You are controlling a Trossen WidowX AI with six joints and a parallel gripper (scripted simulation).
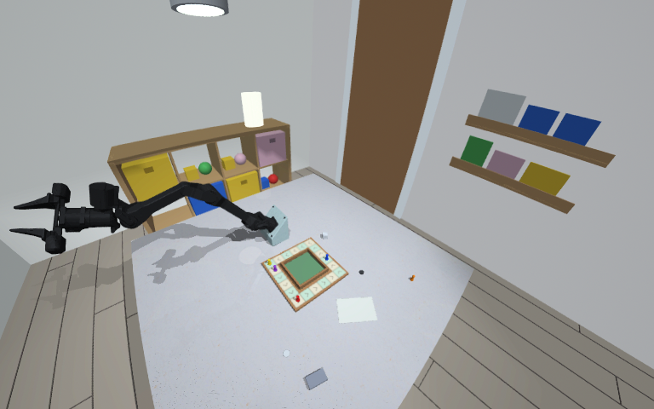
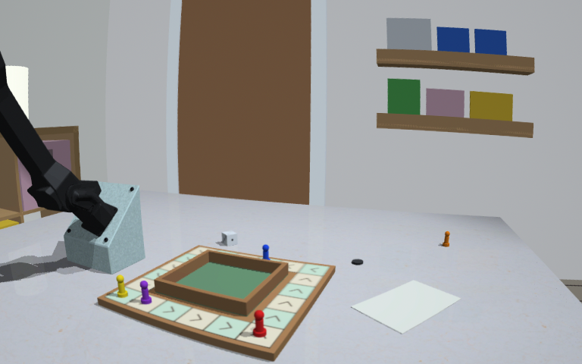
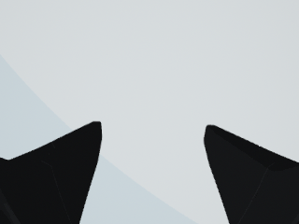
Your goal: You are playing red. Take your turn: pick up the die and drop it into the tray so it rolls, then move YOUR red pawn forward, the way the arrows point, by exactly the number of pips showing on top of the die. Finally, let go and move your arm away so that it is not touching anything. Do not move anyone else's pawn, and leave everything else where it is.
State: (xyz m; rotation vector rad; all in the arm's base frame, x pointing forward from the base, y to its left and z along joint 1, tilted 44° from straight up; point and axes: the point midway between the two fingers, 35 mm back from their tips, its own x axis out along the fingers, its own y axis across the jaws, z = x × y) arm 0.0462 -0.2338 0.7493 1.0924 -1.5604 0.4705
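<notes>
The grey die is 4 cm ahead of my gripper tip, 95 cm to the left of it and 47 cm below it. Round my gripper tip: yellow pawn (7 cm ahead, 63 cm to the left, 45 cm below); then red pawn (29 cm ahead, 66 cm to the left, 45 cm below); then purple pawn (11 cm ahead, 64 cm to the left, 45 cm below).
</notes>
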